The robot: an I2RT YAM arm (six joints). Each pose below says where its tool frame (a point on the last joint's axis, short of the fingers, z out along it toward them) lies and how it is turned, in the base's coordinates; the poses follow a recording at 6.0 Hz.
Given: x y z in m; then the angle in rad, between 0 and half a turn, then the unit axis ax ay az.
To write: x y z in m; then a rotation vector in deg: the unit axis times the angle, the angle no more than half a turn. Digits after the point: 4 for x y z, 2 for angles.
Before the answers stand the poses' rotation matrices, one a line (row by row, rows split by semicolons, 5 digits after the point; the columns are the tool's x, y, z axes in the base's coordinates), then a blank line. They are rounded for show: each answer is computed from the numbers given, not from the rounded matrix.
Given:
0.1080 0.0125 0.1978 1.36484 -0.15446 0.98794 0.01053
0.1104 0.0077 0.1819 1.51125 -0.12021 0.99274 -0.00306
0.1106 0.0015 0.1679 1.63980 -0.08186 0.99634 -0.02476
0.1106 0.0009 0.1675 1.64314 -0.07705 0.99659 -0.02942
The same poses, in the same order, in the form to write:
0.22348 -0.13170 0.96577; -0.11108 0.98093 0.15947; -0.96836 -0.14292 0.20459
0.07310 -0.10918 0.99133; -0.11529 0.98640 0.11714; -0.99064 -0.12285 0.05952
-0.06179 -0.06248 0.99613; -0.11188 0.99218 0.05529; -0.99180 -0.10803 -0.06829
-0.06591 -0.05299 0.99642; -0.11168 0.99271 0.04541; -0.99156 -0.10829 -0.07135

0.1080 0.0125 0.1978 -12.08 77.26 0.82
0.1104 0.0077 0.1819 -10.41 85.96 -0.26
0.1106 0.0015 0.1679 -7.69 93.61 -2.33
0.1106 0.0009 0.1675 -7.25 93.82 -2.77

